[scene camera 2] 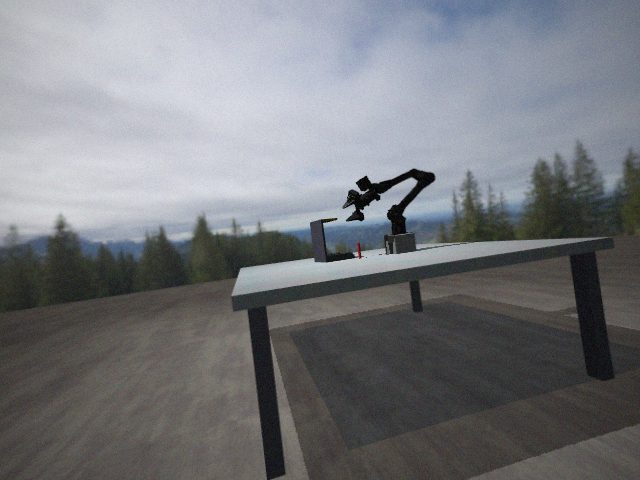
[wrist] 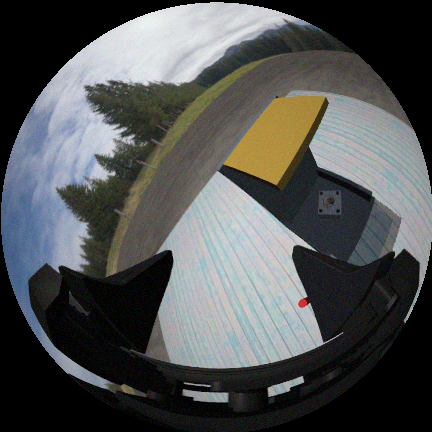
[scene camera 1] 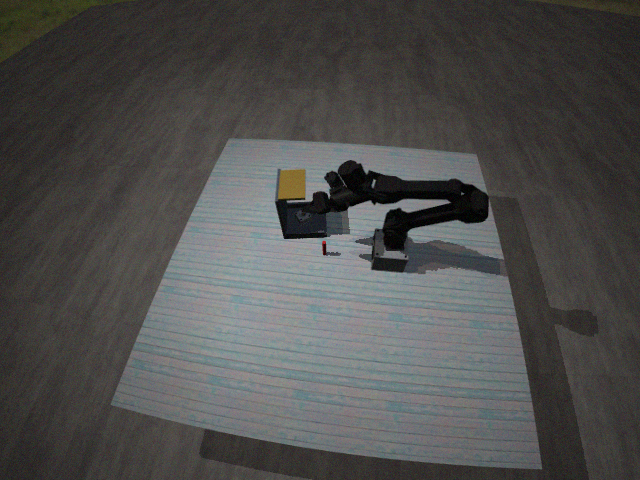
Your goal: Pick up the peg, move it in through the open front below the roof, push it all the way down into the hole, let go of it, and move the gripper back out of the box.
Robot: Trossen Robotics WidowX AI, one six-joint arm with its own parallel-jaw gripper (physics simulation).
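Where they show: gripper, fingertip midpoint: (scene camera 2: 344, 214) (wrist: 234, 255) (scene camera 1: 308, 209); arm's base, link origin: (scene camera 2: 399, 233) (scene camera 1: 393, 242).
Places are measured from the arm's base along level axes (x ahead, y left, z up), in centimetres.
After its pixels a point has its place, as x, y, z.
A red peg (scene camera 1: 324, 248) @[24.4, -0.8, -5.0] (scene camera 2: 359, 250) @[24.6, -0.8, -5.7] (wrist: 303, 303) @[24.2, -1.5, -1.9] stands upright on the table, just outside the box. In the wrist view the right finger hides most of it, and its round top shows. The dark box (scene camera 1: 305, 229) @[32.2, -12.3, -9.0] (scene camera 2: 318, 240) @[40.8, -14.8, 1.9] (wrist: 322, 237) @[31.1, -11.4, -9.0] has a yellow roof (scene camera 1: 292, 184) @[35.2, -16.0, 12.6] (scene camera 2: 329, 220) @[35.2, -9.8, 11.6] (wrist: 280, 140) @[33.2, -14.1, 12.6]. A grey block (scene camera 1: 303, 215) @[33.1, -18.1, -7.3] (wrist: 337, 210) @[30.6, -16.9, -6.0] with a round hole (wrist: 329, 201) @[33.7, -18.3, -7.9] sits on its floor. My gripper (scene camera 1: 320, 207) @[29.0, -3.9, 13.3] (scene camera 2: 347, 213) @[29.0, -3.9, 13.3] (wrist: 234, 255) @[29.0, -3.9, 13.3] is open and empty. It hangs in the air above the table, higher than the peg and outside the box.
The arm's base (scene camera 1: 390, 258) @[1.7, 5.9, -1.0] (scene camera 2: 402, 243) @[3.3, 6.0, -5.0] stands on the table (scene camera 1: 310, 335) @[28.7, 29.7, -9.9] (scene camera 2: 413, 266) @[38.2, 59.0, -9.8] (wrist: 220, 280) @[44.6, 14.3, -9.8], to the right of the peg and box in both scene views. The roof overhangs part of the box, and the tall wall stands on the side away from the base.
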